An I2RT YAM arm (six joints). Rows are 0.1 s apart.
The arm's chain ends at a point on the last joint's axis. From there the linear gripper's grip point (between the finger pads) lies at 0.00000 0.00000 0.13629 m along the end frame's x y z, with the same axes.
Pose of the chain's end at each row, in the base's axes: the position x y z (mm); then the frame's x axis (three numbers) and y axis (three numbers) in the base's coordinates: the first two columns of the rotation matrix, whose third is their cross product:
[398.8, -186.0, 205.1, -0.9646, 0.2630, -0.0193, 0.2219, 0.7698, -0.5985]
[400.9, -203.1, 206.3, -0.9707, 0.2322, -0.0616, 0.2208, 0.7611, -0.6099]
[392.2, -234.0, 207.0, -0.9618, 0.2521, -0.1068, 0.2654, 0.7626, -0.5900]
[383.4, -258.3, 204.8, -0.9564, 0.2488, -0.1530, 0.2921, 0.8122, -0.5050]
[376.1, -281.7, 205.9, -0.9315, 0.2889, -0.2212, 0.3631, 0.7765, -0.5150]
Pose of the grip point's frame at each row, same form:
[379.4, -265.3, 95.9, -0.9646, 0.2630, -0.0193, 0.2219, 0.7698, -0.5985]
[388.0, -285.6, 98.6, -0.9707, 0.2322, -0.0616, 0.2208, 0.7611, -0.6099]
[383.0, -315.2, 97.9, -0.9618, 0.2521, -0.1068, 0.2654, 0.7626, -0.5900]
[383.2, -330.2, 89.0, -0.9564, 0.2488, -0.1530, 0.2921, 0.8122, -0.5050]
[379.2, -358.0, 93.0, -0.9315, 0.2889, -0.2212, 0.3631, 0.7765, -0.5150]

